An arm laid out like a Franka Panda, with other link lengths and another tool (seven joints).
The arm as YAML. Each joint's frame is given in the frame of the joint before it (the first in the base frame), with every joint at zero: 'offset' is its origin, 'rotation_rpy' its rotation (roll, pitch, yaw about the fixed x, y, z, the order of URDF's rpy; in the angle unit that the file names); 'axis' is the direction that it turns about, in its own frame. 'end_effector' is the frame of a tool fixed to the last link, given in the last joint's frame.
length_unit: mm
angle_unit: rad
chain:
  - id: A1
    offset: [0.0, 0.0, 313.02]
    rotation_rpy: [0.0, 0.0, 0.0]
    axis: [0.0, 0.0, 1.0]
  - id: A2
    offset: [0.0, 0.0, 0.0]
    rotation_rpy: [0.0, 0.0, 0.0]
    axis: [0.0, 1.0, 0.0]
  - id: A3
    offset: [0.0, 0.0, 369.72]
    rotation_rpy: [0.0, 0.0, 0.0]
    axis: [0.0, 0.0, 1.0]
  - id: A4
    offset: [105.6, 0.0, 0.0]
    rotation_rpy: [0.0, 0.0, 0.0]
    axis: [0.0, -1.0, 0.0]
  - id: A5
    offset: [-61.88, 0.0, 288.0]
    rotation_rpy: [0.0, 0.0, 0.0]
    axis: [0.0, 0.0, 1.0]
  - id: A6
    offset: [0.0, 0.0, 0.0]
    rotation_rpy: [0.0, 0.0, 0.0]
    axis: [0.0, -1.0, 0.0]
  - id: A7
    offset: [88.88, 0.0, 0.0]
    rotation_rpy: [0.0, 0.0, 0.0]
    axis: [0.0, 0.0, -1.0]
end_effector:
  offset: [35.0, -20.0, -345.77]
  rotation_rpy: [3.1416, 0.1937, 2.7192]
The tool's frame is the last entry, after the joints.
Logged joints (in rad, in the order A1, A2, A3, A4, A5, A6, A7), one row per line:
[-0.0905 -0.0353 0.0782 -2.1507 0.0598 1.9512 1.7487]
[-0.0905 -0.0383 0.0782 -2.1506 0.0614 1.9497 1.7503]
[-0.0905 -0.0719 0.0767 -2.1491 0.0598 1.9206 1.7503]
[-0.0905 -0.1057 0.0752 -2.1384 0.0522 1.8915 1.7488]
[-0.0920 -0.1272 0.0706 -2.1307 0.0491 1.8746 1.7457]
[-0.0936 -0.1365 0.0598 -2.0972 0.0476 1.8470 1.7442]
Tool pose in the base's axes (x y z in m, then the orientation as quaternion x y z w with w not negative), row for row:
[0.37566 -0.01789 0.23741 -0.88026 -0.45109 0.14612 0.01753]
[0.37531 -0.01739 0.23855 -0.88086 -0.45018 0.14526 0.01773]
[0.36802 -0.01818 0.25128 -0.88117 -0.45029 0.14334 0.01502]
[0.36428 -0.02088 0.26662 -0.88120 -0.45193 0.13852 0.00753]
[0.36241 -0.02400 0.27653 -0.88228 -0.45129 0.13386 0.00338]
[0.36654 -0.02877 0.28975 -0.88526 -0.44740 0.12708 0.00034]
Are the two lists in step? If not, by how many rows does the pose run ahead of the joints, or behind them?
They are in step.
